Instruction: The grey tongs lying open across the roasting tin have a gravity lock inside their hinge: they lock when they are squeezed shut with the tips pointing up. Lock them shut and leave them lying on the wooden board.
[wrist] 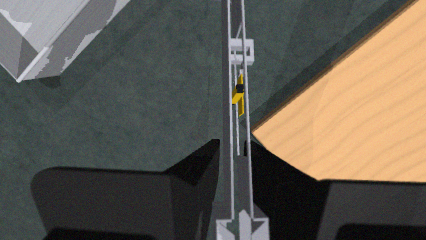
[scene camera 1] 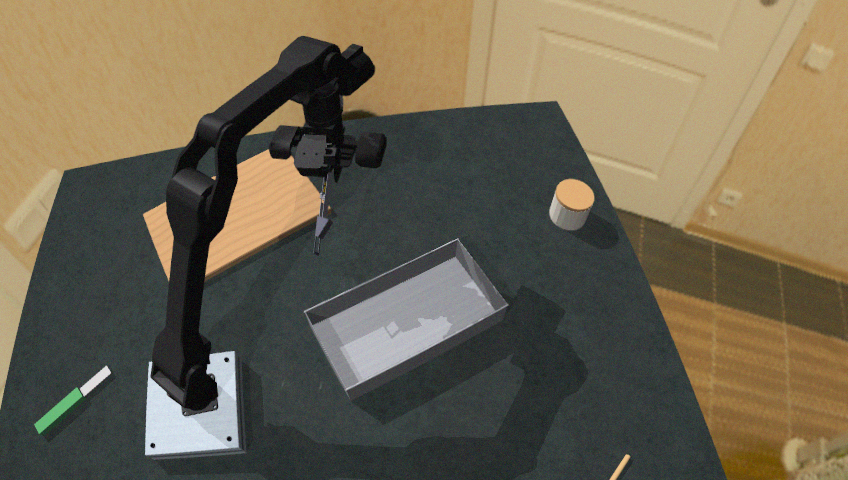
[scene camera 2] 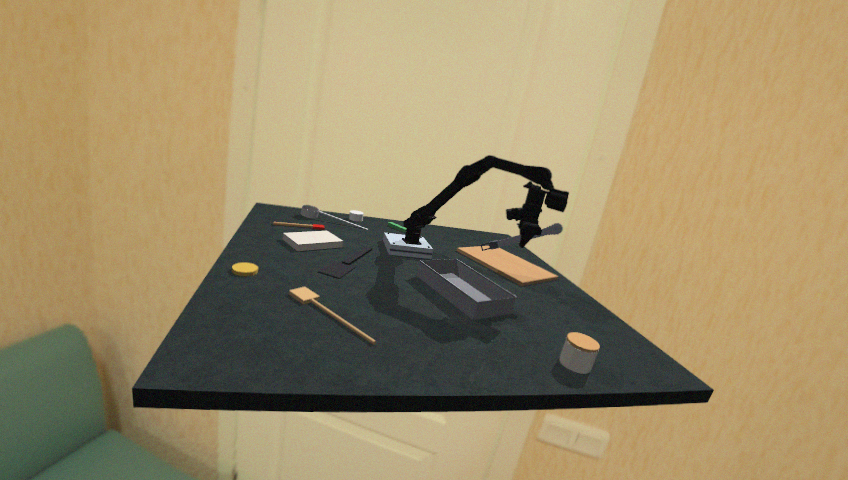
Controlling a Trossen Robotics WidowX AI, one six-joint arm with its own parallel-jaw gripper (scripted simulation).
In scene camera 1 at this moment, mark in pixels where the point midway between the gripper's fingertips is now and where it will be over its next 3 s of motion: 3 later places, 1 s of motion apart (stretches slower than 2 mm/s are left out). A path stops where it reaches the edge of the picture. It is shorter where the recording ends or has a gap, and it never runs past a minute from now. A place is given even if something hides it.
My gripper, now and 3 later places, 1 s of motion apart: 332, 180; 305, 170; 278, 165; 251, 163
